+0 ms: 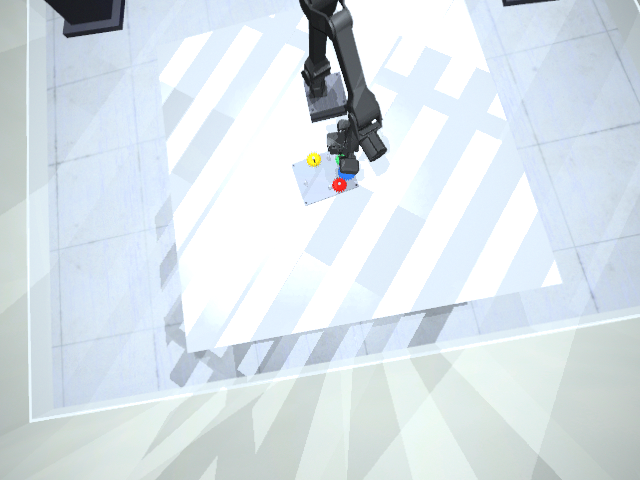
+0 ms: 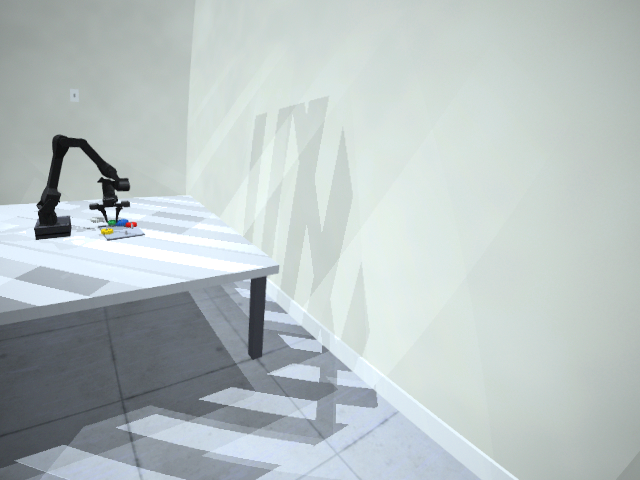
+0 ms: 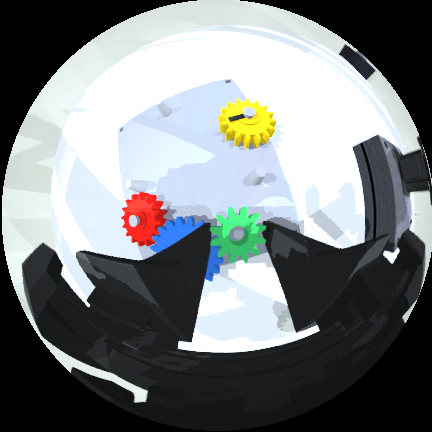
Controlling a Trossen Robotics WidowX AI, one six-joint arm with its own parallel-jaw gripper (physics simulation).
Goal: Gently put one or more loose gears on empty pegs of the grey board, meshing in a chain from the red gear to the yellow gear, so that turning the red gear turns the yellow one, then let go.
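Where they show: gripper, fingertip midpoint: point(image 1: 339, 160) point(image 2: 112, 222) point(image 3: 236, 227); arm's base at its link origin: point(image 1: 318, 89) point(image 2: 48, 223).
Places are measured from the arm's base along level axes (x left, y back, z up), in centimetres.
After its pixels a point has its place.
My gripper point(image 3: 236, 227) @[x 6.5, y -26.9, z -3.0 cm] point(image 2: 112, 221) @[x 6.5, y -26.9, z -3.0 cm] is shut on the green gear point(image 3: 240, 245) @[x 7.6, y -26.7, z -2.1 cm] point(image 2: 110, 222) @[x 5.1, y -26.3, z -2.3 cm] point(image 1: 338, 160) @[x 5.9, y -27.4, z -2.1 cm], low at the board's edge; its centre looks grey, and I cannot tell whether it is on a peg. The blue gear point(image 3: 177, 234) @[x 7.0, y -31.7, z -3.1 cm] point(image 1: 347, 176) @[x 8.8, y -33.5, z -2.9 cm] point(image 2: 122, 222) @[x 6.8, y -31.8, z -3.1 cm] is partly hidden by a finger; its teeth are against the red gear point(image 3: 146, 222) @[x 6.0, y -34.9, z -3.3 cm] point(image 1: 339, 184) @[x 5.8, y -36.3, z -2.6 cm] point(image 2: 131, 224) and beside or under the green gear. The yellow gear point(image 3: 255, 131) @[x -1.5, y -24.9, z -3.3 cm] point(image 1: 313, 159) point(image 2: 107, 231) @[x -5.4, y -25.8, z -3.4 cm] is on its peg, apart from green. The grey board point(image 3: 195, 110) @[x -5.9, y -30.5, z -4.8 cm] point(image 1: 317, 191) @[x -2.5, y -37.5, z -4.8 cm] lies on the table.
Bare pegs stand at the board's far corner, beside the red gear, and between yellow and green: a far peg point(image 3: 164, 110) @[x -6.1, y -33.8, z -3.9 cm], a peg by red point(image 3: 136, 185) @[x 2.4, y -36.1, z -3.4 cm] and a middle peg point(image 3: 257, 175) @[x 2.6, y -25.2, z -2.8 cm]. A pale gear point(image 3: 286, 318) @[x 18.3, y -20.6, z -4.1 cm] lies near the right finger. The arm's base point(image 1: 327, 103) @[x 3.2, y -6.2, z 0.2 cm] point(image 2: 52, 227) @[x -4.4, y -2.7, z -0.6 cm] stands nearby.
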